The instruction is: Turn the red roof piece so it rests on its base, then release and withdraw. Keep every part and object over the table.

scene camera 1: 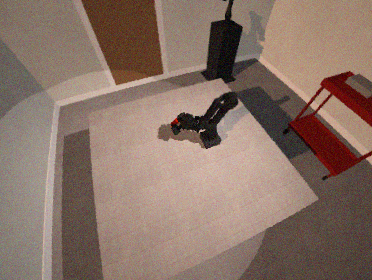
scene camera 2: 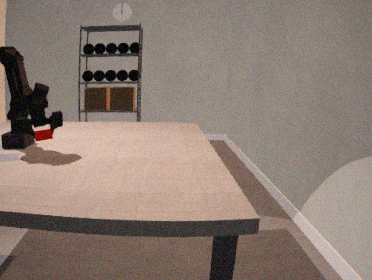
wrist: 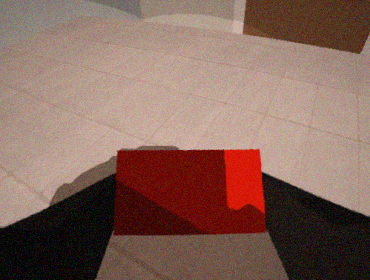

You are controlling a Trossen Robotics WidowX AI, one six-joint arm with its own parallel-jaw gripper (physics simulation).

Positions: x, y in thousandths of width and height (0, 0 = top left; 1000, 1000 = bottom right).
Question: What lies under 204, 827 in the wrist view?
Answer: My gripper.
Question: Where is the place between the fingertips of my gripper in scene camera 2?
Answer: At 117, 480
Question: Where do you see a red roof piece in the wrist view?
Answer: At 428, 688
